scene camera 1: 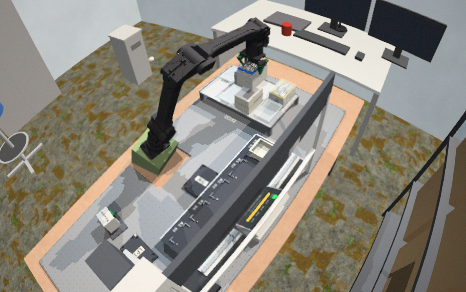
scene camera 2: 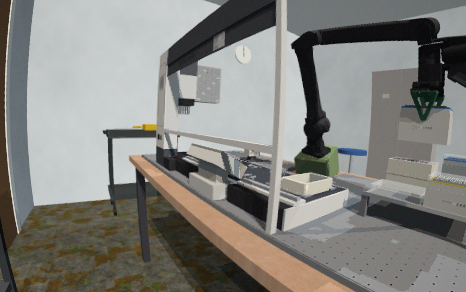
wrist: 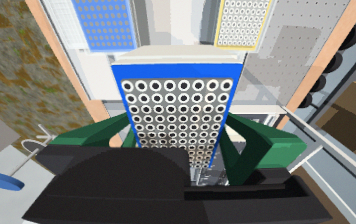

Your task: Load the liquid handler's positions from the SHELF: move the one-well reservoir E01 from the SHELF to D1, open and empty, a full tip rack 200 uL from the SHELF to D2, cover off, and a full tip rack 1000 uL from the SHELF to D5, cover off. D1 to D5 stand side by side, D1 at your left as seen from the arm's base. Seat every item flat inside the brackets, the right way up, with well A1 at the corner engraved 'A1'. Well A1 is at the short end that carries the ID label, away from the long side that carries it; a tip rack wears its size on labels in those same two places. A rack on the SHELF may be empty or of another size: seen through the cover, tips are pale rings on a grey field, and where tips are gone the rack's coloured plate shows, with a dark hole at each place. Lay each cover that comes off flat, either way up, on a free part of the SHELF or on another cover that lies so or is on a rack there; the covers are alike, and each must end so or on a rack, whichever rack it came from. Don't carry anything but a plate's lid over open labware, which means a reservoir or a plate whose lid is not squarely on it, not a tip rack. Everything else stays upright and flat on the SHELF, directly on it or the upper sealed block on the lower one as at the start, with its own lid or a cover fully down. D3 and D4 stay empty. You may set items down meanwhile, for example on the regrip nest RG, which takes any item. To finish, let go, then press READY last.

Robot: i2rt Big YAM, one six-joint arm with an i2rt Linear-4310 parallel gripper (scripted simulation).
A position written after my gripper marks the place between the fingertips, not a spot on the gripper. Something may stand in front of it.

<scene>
In view: my gripper [scene camera 2: 426,121], a clear tip rack cover [scene camera 2: 409,193] and a grey shelf [scene camera 1: 213,90].
My gripper is seen too in the wrist view [wrist: 177,111].
</scene>
